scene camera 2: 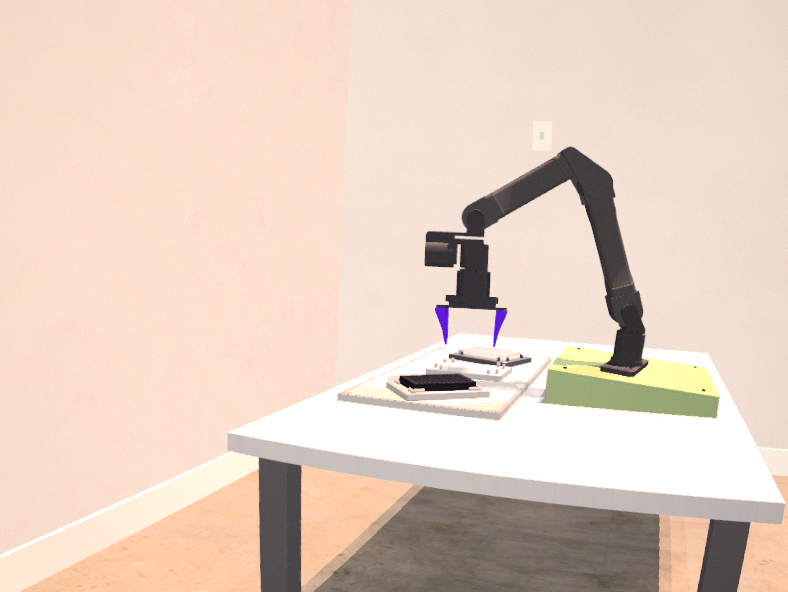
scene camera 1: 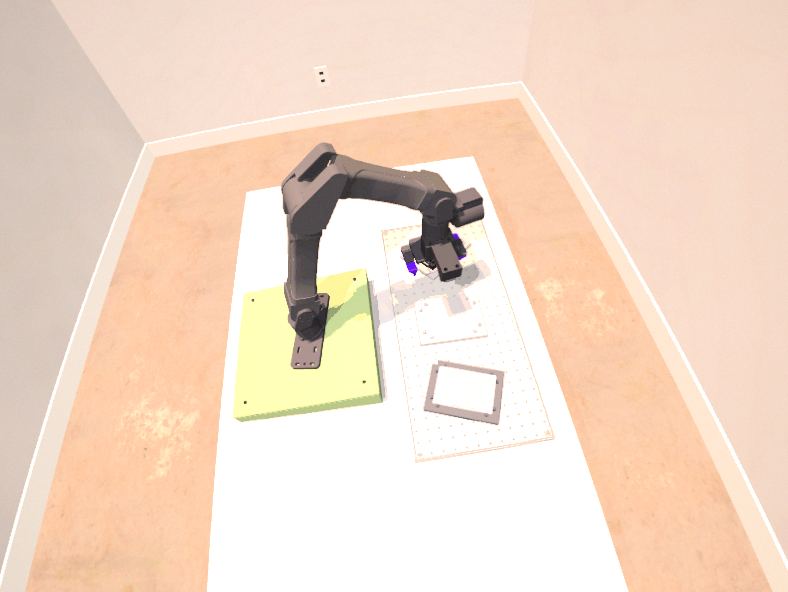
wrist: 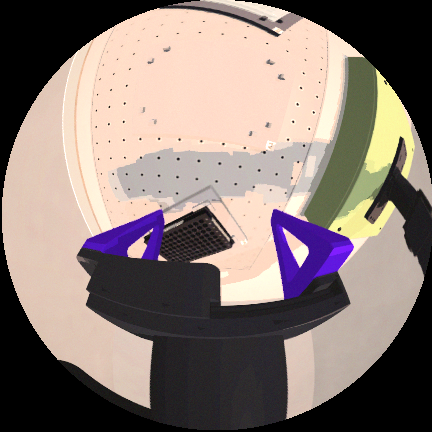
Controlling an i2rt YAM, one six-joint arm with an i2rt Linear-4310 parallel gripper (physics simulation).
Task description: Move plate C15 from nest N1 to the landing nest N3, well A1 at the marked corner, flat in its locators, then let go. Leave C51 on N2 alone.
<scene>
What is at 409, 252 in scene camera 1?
The gripper.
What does the gripper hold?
Nothing.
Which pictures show the gripper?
Scene camera 2, scene camera 1 and the wrist view: all of them.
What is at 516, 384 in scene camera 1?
A pegboard.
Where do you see a pegboard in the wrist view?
138, 173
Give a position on a black perforated rack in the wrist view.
197, 234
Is the gripper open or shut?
Open.
</scene>
